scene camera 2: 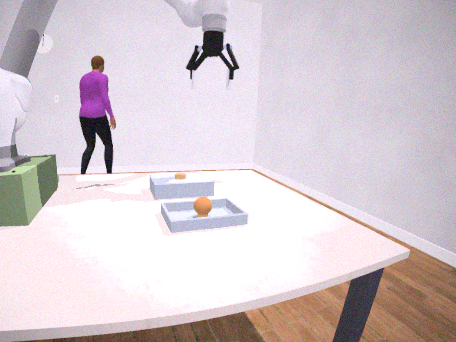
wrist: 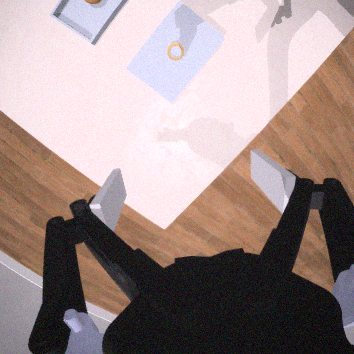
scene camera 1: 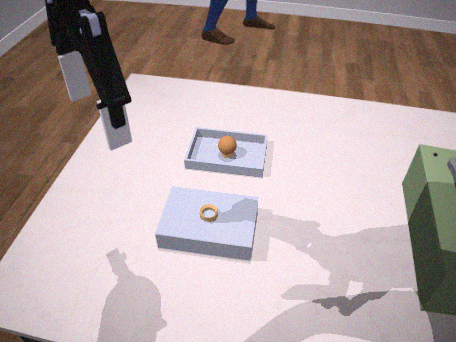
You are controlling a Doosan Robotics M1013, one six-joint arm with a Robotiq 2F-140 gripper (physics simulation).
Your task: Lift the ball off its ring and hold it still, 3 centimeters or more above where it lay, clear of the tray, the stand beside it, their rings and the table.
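Places are measured from the arm's base along level axes (x ahead, y left, z up), in millimetres.
Pixels of known places: gripper, fingertip midpoint: (scene camera 2: 210,89) (wrist: 187,172) (scene camera 1: 99,119).
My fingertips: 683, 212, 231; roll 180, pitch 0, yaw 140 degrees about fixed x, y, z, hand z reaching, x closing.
Note:
Behind a point stands the place of what it marks, as x, y, z.
The orange ball (scene camera 1: 227,145) {573, -113, -68} (scene camera 2: 203,206) {573, -153, -76} sits on its small ring (scene camera 1: 228,155) {572, -109, -93} inside the shallow blue-grey tray (scene camera 1: 223,170) {572, -66, -108} (scene camera 2: 210,224) {579, -196, -105} (wrist: 73,31) {671, -111, -88}. In the wrist view a sliver of the ball (wrist: 93,1) {591, -113, -78} shows at the top edge. The blue-grey stand (scene camera 1: 202,245) {559, 169, -85} (scene camera 2: 182,189) {558, 39, -88} (wrist: 155,62) {609, 88, -69} is a block beside the tray, with an orange ring (scene camera 1: 201,213) {576, 112, -60} (scene camera 2: 180,176) {560, 87, -59} (wrist: 169,52) {573, 97, -69} flat on its top and no ball on it. My gripper (scene camera 1: 96,112) {683, 212, 231} (scene camera 2: 210,85) {683, 212, 231} (wrist: 187,172) {683, 212, 231} is open and empty, pointing down, high above the table and well away from the ball.
The white table (scene camera 1: 320,130) {350, -289, -116} (scene camera 2: 125,270) {384, -341, -116} (wrist: 50,80) {806, -103, -116} carries both boxes. A green block (scene camera 1: 440,230) {132, 106, 3} (scene camera 2: 20,197) {135, -130, -46} under the robot's base stands at one side. A person in a purple top (scene camera 2: 95,95) stands beyond the table. Shadows of the arm fall across the table.

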